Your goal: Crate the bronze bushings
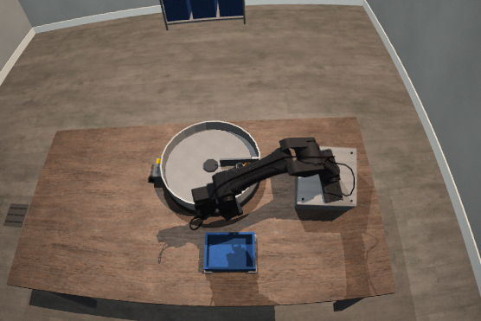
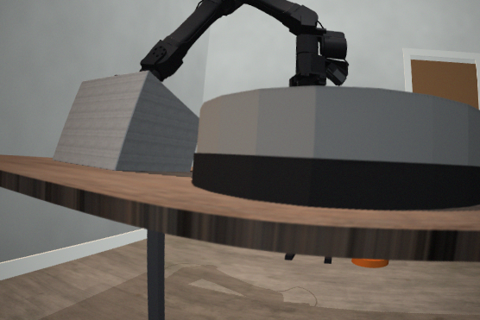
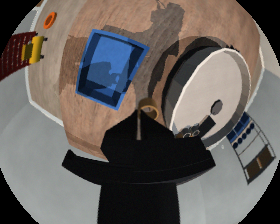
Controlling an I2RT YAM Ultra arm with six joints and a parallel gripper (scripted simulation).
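My hand is 13 cm above the blue crate, 10 cm to the right of it and 2 cm short of it. Round my hand: grey turntable (29 cm to the right, 10 cm below, 6 cm ahead).
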